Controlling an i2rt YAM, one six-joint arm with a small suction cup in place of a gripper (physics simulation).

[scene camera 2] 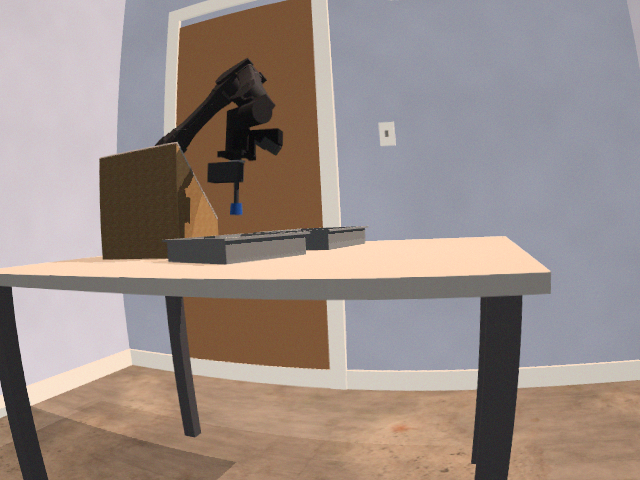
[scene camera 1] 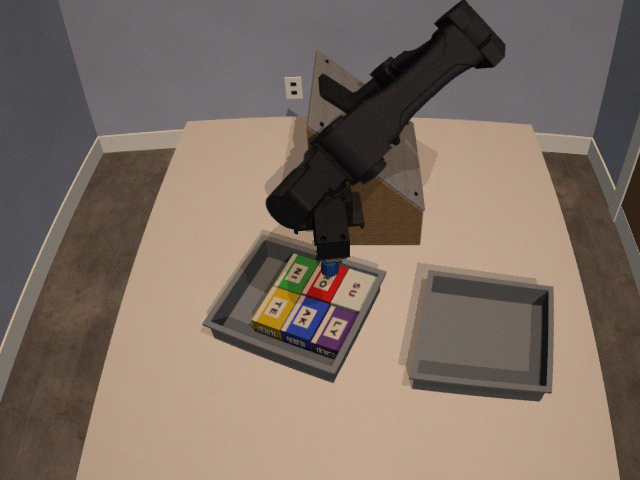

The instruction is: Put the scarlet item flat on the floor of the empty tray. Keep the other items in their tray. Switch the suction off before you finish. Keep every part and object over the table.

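Frame: origin at the arm's base, x left, y ahead, z down, level; metres.
Seen in the pictures: hand at its tool point: [scene camera 2: 236, 214] [scene camera 1: 330, 270]; arm's base at its link origin: [scene camera 2: 149, 180].
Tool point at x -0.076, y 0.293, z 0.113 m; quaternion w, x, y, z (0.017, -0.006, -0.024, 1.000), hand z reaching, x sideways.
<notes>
Pixels of each thing's middle, then the offset from my tool point to it. Level surfaces: height alone.
- scarlet box at the middle of its body: [scene camera 1: 325, 287] dy -0.023, dx -0.010, dz +0.074 m
- left tray at the middle of its body: [scene camera 1: 296, 307] [scene camera 2: 235, 247] dy +0.018, dx -0.062, dz +0.072 m
- green box at the middle of its body: [scene camera 1: 297, 279] dy -0.047, dx -0.059, dz +0.076 m
- white box at the middle of its body: [scene camera 1: 354, 296] dy +0.002, dx +0.040, dz +0.074 m
- yellow box at the middle of its body: [scene camera 1: 277, 313] dy +0.026, dx -0.096, dz +0.076 m
- blue box at the middle of its body: [scene camera 1: 305, 323] dy +0.051, dx -0.047, dz +0.076 m
- purple box at the middle of its body: [scene camera 1: 335, 333] dy +0.076, dx +0.003, dz +0.077 m
- empty tray at the middle of its body: [scene camera 1: 486, 337] [scene camera 2: 313, 238] dy +0.119, dx +0.261, dz +0.072 m
- table at its surface level: dz +0.097 m
The scarlet box [scene camera 1: 336, 287], marked RO, lies in the left tray [scene camera 1: 273, 358] [scene camera 2: 266, 251] between a green box [scene camera 1: 297, 273] and a white box [scene camera 1: 355, 290]. A yellow box [scene camera 1: 275, 308], a blue box [scene camera 1: 306, 317] and a purple box [scene camera 1: 336, 329] lie beside them in the same tray. My blue suction cup [scene camera 1: 329, 268] [scene camera 2: 236, 208] is off and holds nothing. In scene camera 1 it covers the upper edge of the scarlet box; in scene camera 2 it hangs above the tray's rim level. The empty tray [scene camera 1: 482, 388] [scene camera 2: 347, 237] stands to the right in scene camera 1.
A wooden wedge-shaped stand [scene camera 1: 395, 222] [scene camera 2: 139, 204] bears the arm behind the trays on the table [scene camera 1: 330, 434] [scene camera 2: 413, 263]. The trays' walls are raised. The wall lies behind the table's far edge in scene camera 1.
</notes>
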